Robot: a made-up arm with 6 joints.
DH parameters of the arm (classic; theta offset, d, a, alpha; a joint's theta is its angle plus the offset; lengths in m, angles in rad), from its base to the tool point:
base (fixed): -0.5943 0 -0.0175 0
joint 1: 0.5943 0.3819 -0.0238 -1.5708
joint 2: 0.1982 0 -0.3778 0
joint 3: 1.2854 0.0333 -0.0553 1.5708
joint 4: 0 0.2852 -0.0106 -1.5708
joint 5: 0 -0.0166 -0.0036 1.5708
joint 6: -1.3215 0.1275 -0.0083 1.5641
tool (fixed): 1.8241 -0.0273 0 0
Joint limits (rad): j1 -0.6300..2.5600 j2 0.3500..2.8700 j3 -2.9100..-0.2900 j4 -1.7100..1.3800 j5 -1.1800..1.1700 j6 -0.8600..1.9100
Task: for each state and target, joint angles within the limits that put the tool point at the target. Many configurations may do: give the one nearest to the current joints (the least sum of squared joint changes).
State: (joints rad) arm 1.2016 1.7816 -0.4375 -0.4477 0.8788 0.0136
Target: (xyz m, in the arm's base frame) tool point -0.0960 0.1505 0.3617
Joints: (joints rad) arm 1.8983 1.8478 -0.3402 -0.0225 0.8619 0.1127
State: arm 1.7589 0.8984 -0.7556 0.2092 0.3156 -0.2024
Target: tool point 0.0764 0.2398 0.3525
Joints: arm 1.0799 1.7418 -0.3855 0.0989 0.2230 -0.2788
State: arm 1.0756 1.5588 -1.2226 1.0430 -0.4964 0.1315
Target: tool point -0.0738 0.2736 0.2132
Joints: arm 1.7009 2.2218 -0.4417 1.0469 -0.1487 0.0749
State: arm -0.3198 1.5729 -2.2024 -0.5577 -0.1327 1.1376
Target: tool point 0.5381 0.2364 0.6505
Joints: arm 0.2975 1.9431 -1.5800 -0.6030 -0.0305 1.1091
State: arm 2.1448 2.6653 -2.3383 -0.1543 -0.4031 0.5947
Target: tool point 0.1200 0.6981 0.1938
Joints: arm 1.3117 2.8211 -1.9335 -0.1297 -0.2514 0.5536
